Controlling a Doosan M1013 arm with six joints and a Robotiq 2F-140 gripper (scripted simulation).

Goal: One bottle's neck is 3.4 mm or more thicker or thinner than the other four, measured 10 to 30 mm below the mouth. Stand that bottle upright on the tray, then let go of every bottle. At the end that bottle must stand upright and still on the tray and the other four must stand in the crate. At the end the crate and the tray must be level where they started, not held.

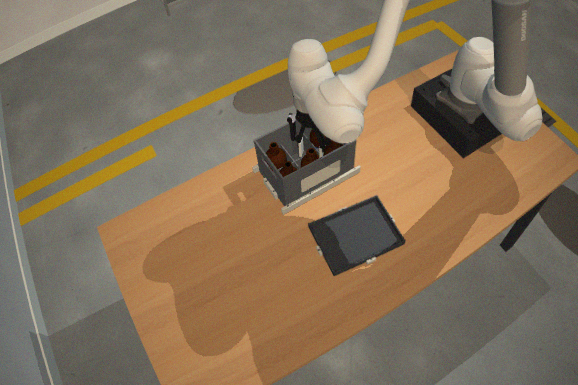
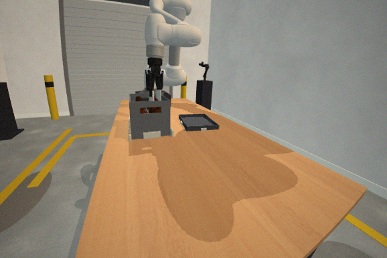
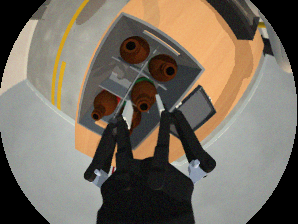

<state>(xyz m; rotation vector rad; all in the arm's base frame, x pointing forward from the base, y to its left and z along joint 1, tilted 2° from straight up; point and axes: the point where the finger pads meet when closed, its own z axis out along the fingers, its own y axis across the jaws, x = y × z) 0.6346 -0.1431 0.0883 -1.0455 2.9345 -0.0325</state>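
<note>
Right now the glass bottle is 9 cm below my hand. From my hand the other things lie so: dark tray (3 cm ahead, 26 cm to the left, 16 cm below); then grey crate (1 cm behind, 4 cm to the right, 9 cm below).
</note>
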